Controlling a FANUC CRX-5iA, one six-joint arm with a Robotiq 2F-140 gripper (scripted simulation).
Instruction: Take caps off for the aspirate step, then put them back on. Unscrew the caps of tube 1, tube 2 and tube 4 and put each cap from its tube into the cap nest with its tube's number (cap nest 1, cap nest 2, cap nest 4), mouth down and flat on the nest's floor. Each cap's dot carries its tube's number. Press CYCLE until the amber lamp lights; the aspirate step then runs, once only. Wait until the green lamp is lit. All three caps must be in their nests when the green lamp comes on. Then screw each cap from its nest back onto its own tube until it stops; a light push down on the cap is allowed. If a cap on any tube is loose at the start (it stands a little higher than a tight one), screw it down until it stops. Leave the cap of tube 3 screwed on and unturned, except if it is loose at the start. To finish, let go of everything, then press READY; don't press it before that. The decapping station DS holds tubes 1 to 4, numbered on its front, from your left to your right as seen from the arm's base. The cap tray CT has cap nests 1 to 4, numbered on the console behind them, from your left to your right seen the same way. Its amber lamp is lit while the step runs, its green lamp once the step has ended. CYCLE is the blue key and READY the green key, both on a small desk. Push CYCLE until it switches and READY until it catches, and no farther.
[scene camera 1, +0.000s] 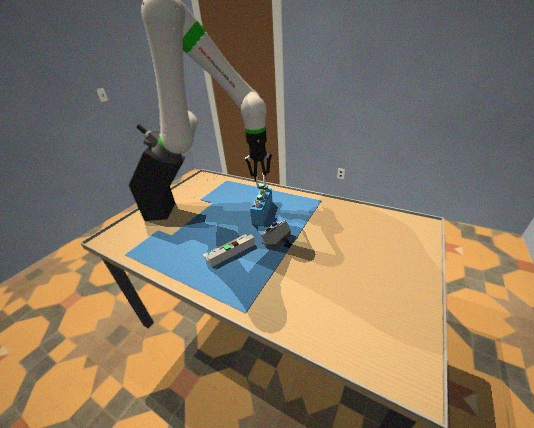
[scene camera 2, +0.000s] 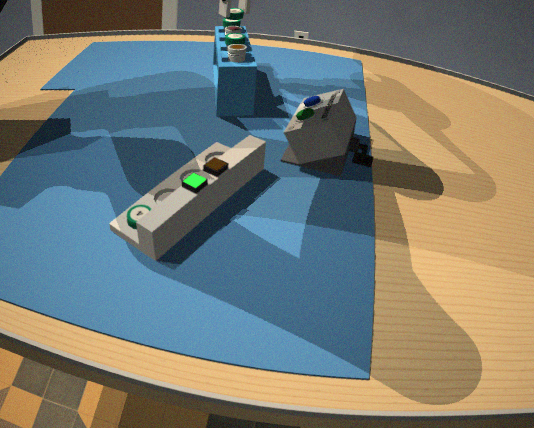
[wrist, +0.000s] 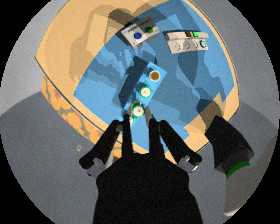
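I see a grey key desk (wrist: 128, 34), and my gripper (wrist: 138, 110) is in view as well.
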